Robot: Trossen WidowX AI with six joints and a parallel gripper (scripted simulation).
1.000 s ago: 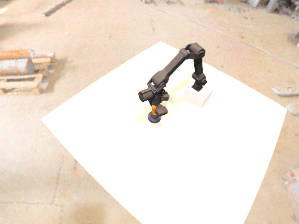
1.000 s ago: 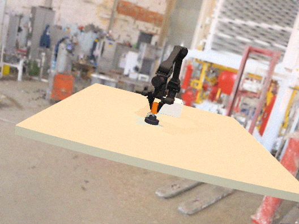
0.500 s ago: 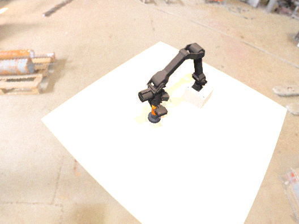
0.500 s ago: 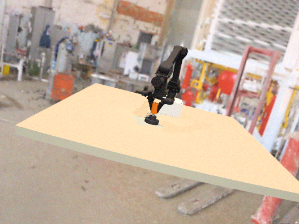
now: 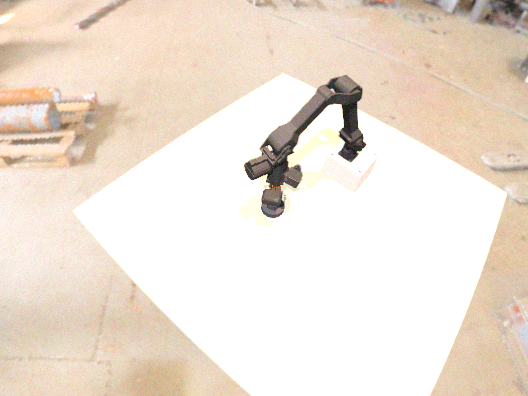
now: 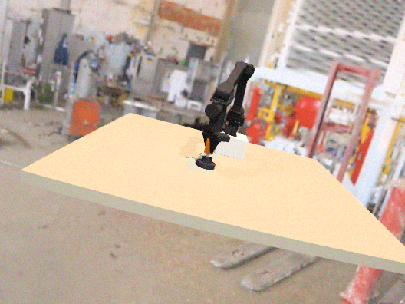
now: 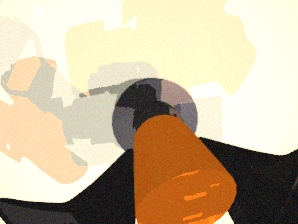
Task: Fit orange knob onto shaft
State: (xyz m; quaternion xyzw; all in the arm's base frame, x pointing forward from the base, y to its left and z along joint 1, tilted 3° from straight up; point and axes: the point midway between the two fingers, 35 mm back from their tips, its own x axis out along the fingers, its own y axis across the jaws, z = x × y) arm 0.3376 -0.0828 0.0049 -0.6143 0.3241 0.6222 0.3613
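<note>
Now: the orange knob 30 mm above my gripper tip. Also, from my gripper tip: dark round pedestal (40 mm below).
</note>
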